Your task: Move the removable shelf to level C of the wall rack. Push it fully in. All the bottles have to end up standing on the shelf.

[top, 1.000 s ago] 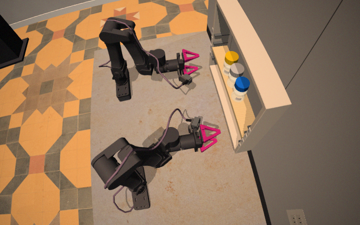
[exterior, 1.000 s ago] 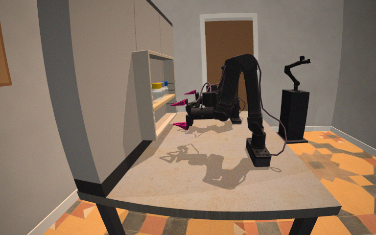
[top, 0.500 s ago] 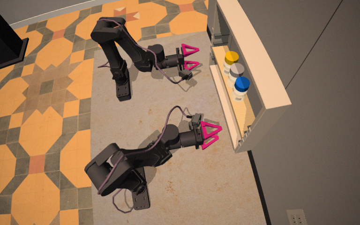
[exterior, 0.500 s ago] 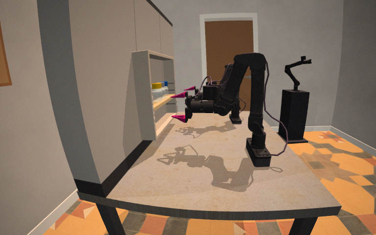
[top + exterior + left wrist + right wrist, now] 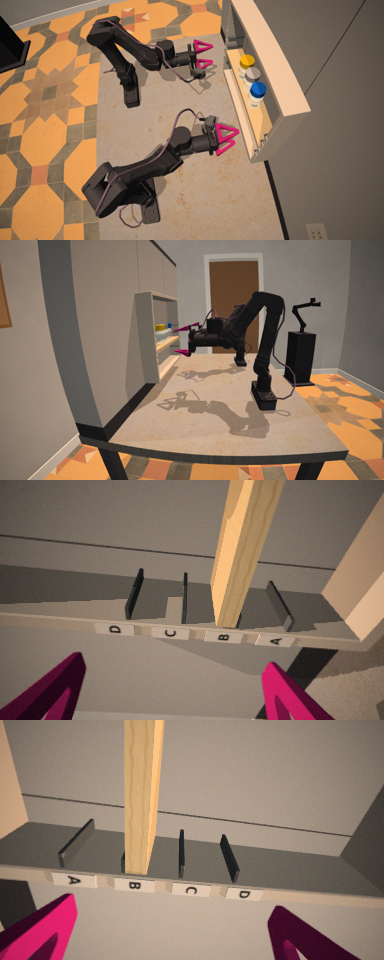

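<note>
Right now the blue-capped bottle is 12 cm to the left of my right hand, 12 cm ahead of it and 2 cm above it. Also, from my right hand: grey-capped bottle 19 cm to the left, 13 cm ahead, 2 cm above; then wooden shelf 18 cm to the left, 13 cm ahead, 3 cm below; then wall rack 18 cm to the left, 13 cm ahead, 3 cm above.
My left hand is 12 cm to the left of the yellow-capped bottle, 11 cm short of it and 1 cm below it. From my left hand the other things lie so: grey-capped bottle: 19 cm to the right, 10 cm ahead, 1 cm above; then wooden shelf: 19 cm to the right, 11 cm ahead, 4 cm below; then wall rack: 19 cm to the right, 11 cm ahead, 2 cm above.
</note>
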